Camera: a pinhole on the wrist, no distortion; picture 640 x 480 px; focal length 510.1 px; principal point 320.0 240.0 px. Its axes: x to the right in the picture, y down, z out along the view. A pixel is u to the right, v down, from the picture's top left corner.
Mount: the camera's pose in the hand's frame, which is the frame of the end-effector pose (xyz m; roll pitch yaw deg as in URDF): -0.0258 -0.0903 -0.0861 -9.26 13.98 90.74
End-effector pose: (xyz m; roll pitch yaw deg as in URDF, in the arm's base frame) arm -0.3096 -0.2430 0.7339 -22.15 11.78 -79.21
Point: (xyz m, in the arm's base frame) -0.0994 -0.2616 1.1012
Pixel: 332 148
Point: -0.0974 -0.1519 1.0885
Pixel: 371 250
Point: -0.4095 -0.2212 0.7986
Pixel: 104 299
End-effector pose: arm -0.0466 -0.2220 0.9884 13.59 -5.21 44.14
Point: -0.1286 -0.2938 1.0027
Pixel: 585 450
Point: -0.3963 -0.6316 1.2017
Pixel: outside the picture
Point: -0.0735 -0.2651 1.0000
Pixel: 547 246
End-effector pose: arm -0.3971 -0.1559 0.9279 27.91 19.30 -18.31
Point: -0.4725 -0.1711 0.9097
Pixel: 452 354
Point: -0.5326 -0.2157 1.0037
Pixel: 263 455
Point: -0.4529 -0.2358 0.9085
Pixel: 163 126
